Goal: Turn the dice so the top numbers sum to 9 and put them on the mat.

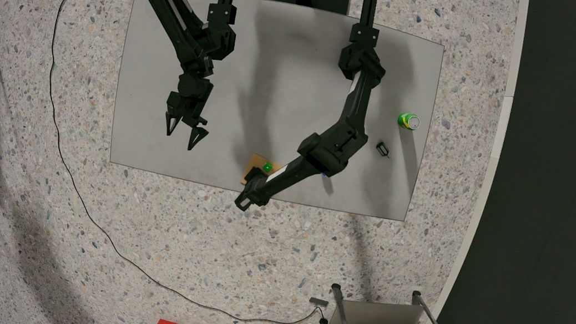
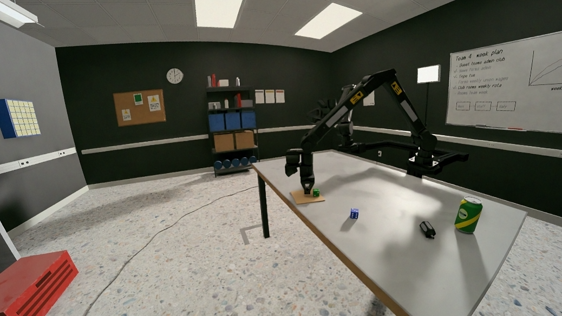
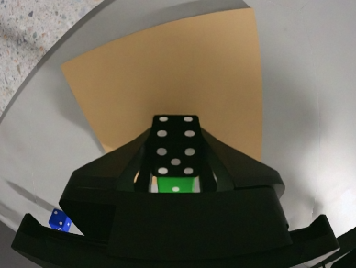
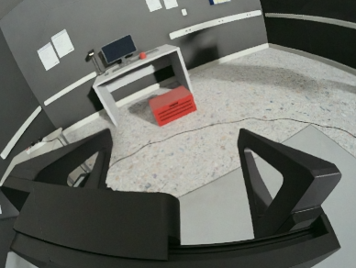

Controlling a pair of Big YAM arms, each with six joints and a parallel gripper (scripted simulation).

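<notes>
Now: the brown square mat 3 cm below my left hand. The rest, counted from my left hand: black die: 1 cm above; then blue die: 6 cm behind, 26 cm to the left, 1 cm below; then green die: 4 cm behind, 2 cm to the left, 1 cm below.
</notes>
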